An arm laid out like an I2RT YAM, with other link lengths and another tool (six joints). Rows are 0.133 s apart.
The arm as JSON. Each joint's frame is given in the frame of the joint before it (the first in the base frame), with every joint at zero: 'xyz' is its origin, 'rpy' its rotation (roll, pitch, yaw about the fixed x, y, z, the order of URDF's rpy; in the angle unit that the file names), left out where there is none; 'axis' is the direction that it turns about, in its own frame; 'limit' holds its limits. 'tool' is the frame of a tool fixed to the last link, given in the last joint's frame.
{
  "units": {
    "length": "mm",
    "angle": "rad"
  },
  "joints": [
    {
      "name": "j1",
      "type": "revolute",
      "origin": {
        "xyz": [
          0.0,
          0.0,
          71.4
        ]
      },
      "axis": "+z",
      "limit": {
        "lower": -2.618,
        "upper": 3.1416
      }
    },
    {
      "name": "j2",
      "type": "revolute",
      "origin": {
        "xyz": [
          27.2,
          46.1,
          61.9
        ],
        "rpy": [
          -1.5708,
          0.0,
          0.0
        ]
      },
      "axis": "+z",
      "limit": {
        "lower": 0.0,
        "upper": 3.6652
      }
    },
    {
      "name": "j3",
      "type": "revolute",
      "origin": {
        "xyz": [
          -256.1,
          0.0,
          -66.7
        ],
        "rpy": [
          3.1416,
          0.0,
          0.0
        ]
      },
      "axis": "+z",
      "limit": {
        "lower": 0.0,
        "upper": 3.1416
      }
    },
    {
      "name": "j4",
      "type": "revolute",
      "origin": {
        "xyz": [
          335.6,
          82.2,
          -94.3
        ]
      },
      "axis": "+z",
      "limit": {
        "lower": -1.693,
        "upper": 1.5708
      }
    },
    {
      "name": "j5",
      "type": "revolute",
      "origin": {
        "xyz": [
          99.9,
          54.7,
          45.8
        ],
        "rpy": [
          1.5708,
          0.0,
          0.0
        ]
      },
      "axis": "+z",
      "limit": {
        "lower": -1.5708,
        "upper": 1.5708
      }
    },
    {
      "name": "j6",
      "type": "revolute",
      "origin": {
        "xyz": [
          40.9,
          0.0,
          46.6
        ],
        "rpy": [
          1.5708,
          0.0,
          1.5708
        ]
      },
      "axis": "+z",
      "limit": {
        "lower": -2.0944,
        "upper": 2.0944
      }
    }
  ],
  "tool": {
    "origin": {
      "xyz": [
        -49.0,
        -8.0,
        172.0
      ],
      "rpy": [
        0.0,
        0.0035,
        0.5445
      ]
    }
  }
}
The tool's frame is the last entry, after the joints.
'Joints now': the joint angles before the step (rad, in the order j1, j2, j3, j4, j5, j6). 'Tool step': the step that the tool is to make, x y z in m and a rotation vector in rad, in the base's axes. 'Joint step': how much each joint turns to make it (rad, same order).
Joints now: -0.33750 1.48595 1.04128 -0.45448 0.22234 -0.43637
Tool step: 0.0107 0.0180 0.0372 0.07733 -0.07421 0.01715
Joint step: 0.00279 -0.04220 0.04353 -0.05042 -0.08437 0.05173
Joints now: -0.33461 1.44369 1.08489 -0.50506 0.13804 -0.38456
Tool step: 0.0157 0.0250 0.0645 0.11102 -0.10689 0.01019
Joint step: 0.01010 -0.03850 0.10210 -0.08339 -0.10367 0.09391
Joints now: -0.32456 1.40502 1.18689 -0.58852 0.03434 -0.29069
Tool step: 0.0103 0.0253 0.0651 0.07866 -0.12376 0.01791
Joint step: 0.01903 -0.05242 0.06542 -0.02410 -0.07715 0.08272
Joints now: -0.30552 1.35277 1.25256 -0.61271 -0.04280 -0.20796
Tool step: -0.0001 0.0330 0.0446 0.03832 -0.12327 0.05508
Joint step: 0.03462 -0.08723 -0.03203 0.05536 -0.06008 0.04435
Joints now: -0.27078 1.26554 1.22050 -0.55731 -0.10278 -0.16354
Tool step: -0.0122 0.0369 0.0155 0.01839 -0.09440 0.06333
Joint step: 0.04760 -0.11849 -0.11841 0.09014 -0.03500 0.02656
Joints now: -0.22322 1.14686 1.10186 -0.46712 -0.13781 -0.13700
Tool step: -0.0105 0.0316 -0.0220 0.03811 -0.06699 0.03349
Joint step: 0.05312 -0.10916 -0.19646 0.15319 -0.00587 0.05435
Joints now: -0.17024 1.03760 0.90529 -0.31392 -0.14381 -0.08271
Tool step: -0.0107 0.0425 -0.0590 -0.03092 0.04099 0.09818
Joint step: 0.07812 -0.01479 -0.14100 0.08362 -0.00170 -0.04162
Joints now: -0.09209 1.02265 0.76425 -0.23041 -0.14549 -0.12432
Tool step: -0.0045 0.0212 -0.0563 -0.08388 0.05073 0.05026
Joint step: 0.06207 0.04512 -0.07862 0.06986 0.05306 -0.07020
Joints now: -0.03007 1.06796 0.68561 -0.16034 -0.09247 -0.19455
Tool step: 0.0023 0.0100 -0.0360 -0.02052 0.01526 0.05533
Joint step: 0.00803 0.07228 -0.04154 0.09452 -0.02930 -0.04286
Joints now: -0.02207 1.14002 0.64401 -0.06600 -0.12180 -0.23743
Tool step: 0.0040 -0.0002 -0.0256 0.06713 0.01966 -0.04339
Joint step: -0.00029 0.05768 -0.03858 0.08481 0.00048 0.07998
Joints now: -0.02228 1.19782 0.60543 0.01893 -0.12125 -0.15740
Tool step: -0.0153 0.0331 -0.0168 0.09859 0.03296 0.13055
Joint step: 0.00129 0.04063 -0.02377 0.03116 -0.16184 0.00956
